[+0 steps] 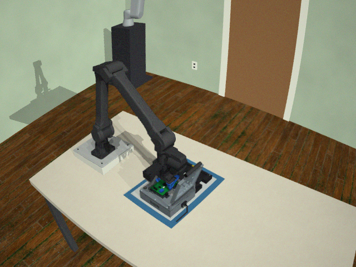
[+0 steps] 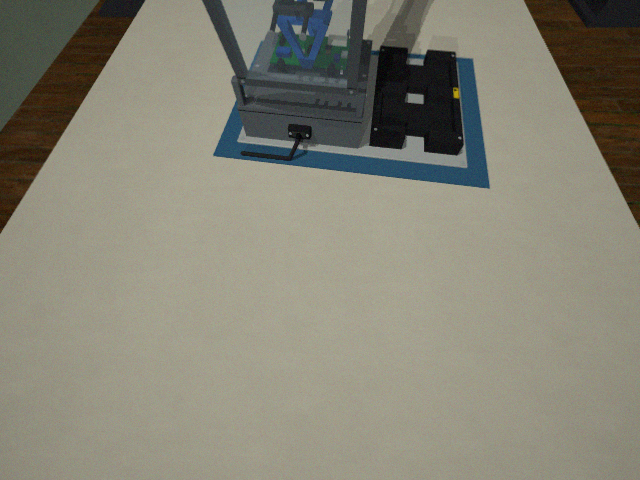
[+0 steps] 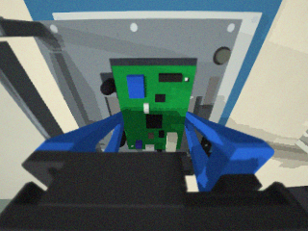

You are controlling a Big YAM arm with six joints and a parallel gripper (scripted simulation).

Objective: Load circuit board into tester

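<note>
The green circuit board lies right at my hand. Round my hand: tester lid (12 cm ahead, 10 cm above, 2 cm to the right).
</note>
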